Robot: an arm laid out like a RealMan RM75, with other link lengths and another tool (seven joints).
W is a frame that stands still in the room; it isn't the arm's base.
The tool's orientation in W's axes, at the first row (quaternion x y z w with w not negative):
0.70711, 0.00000, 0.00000, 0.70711
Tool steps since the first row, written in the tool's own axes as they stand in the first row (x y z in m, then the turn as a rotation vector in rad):
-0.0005, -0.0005, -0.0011, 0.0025, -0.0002, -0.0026
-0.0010, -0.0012, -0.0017, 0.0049, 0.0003, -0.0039
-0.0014, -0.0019, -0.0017, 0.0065, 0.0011, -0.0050
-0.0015, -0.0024, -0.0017, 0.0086, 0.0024, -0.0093
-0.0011, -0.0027, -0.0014, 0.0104, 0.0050, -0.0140
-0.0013, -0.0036, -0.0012, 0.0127, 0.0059, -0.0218
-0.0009, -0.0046, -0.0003, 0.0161, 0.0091, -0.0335
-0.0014, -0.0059, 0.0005, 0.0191, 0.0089, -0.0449
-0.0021, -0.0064, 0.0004, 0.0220, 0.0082, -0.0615
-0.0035, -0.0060, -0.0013, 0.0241, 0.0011, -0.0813
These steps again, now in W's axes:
-0.0005, 0.0011, -0.0005, 0.0025, 0.0026, -0.0002
-0.0010, 0.0017, -0.0012, 0.0049, 0.0039, 0.0003
-0.0014, 0.0017, -0.0019, 0.0065, 0.0050, 0.0011
-0.0015, 0.0017, -0.0024, 0.0086, 0.0093, 0.0024
-0.0011, 0.0014, -0.0027, 0.0104, 0.0140, 0.0050
-0.0013, 0.0012, -0.0036, 0.0127, 0.0218, 0.0059
-0.0009, 0.0003, -0.0046, 0.0161, 0.0335, 0.0091
-0.0014, -0.0005, -0.0059, 0.0191, 0.0449, 0.0089
-0.0021, -0.0004, -0.0064, 0.0220, 0.0615, 0.0082
-0.0035, 0.0013, -0.0060, 0.0241, 0.0813, 0.0011

